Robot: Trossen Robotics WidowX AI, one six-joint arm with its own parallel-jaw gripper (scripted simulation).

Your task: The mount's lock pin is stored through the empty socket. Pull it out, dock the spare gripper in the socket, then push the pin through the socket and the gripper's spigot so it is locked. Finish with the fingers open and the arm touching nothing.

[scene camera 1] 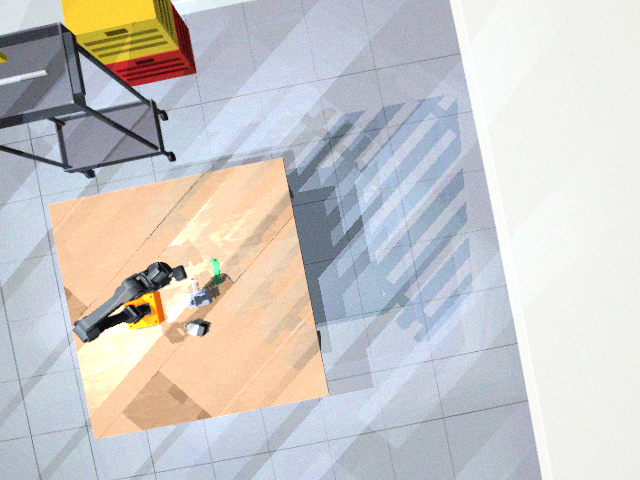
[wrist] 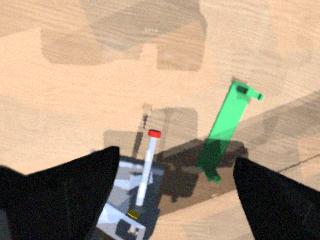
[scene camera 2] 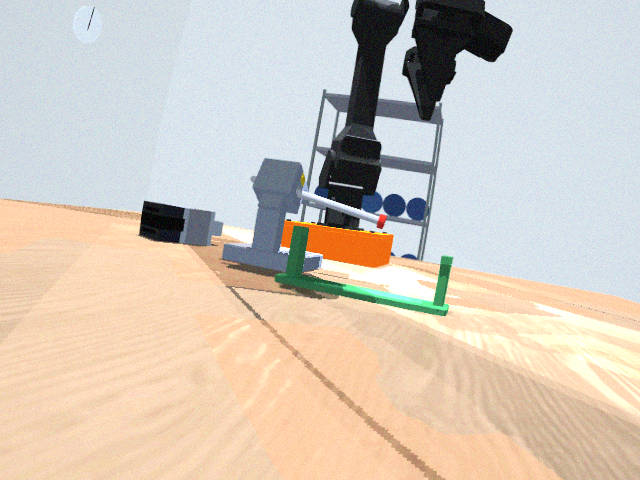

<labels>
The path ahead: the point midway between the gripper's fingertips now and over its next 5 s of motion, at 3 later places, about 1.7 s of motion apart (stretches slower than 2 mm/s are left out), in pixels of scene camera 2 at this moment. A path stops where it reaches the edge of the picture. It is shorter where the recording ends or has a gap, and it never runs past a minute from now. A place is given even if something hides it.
My gripper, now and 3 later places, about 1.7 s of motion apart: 429, 110; 358, 225; 383, 229; 424, 234
</labels>
